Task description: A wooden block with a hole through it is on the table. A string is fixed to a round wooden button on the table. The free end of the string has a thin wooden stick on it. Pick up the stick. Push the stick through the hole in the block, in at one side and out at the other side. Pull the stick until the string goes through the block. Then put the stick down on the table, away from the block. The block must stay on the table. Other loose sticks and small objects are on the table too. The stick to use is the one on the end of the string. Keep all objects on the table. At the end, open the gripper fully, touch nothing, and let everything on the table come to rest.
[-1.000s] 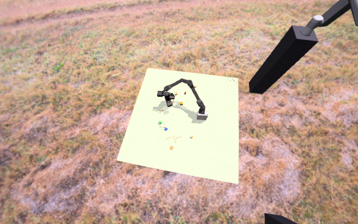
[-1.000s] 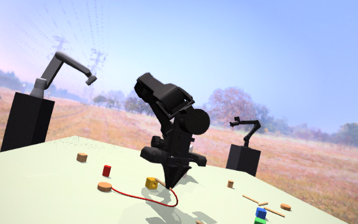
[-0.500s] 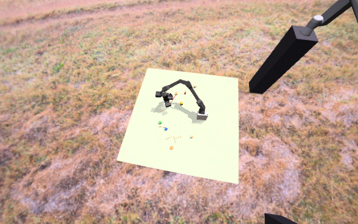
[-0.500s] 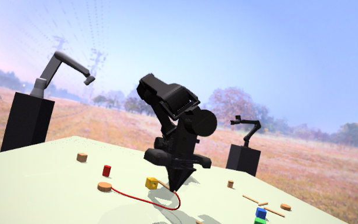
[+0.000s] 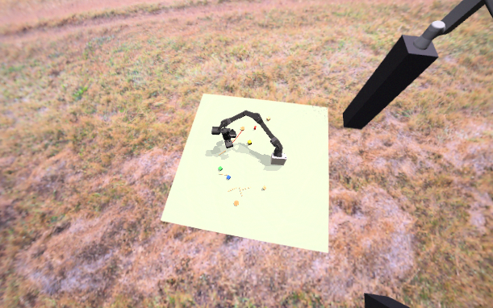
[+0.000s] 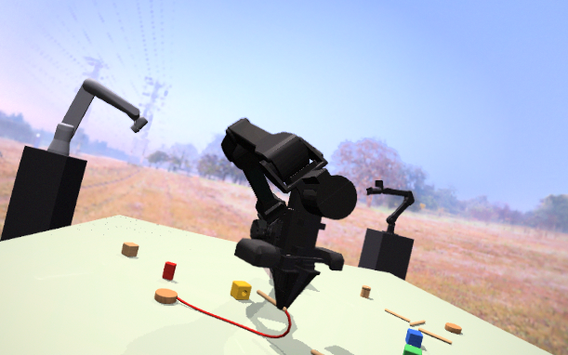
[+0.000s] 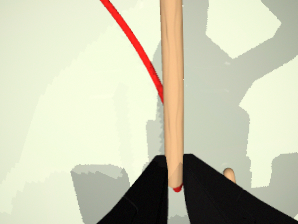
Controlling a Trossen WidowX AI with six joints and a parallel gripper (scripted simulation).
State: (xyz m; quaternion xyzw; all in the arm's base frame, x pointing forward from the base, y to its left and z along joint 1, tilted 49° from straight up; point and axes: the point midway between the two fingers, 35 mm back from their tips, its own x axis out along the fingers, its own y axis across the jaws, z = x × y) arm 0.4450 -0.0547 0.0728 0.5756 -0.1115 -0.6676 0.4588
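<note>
My gripper tip is 190 mm past the yellow block, 50 mm to the left of it and 40 mm above it. From my gripper tip the other things lie so: thin wooden stick 10 mm to the right, 10 mm behind; then red block 210 mm to the right, 210 mm behind, 40 mm below; then green cube 240 mm to the left, 40 mm below, 20 mm ahead.
</note>
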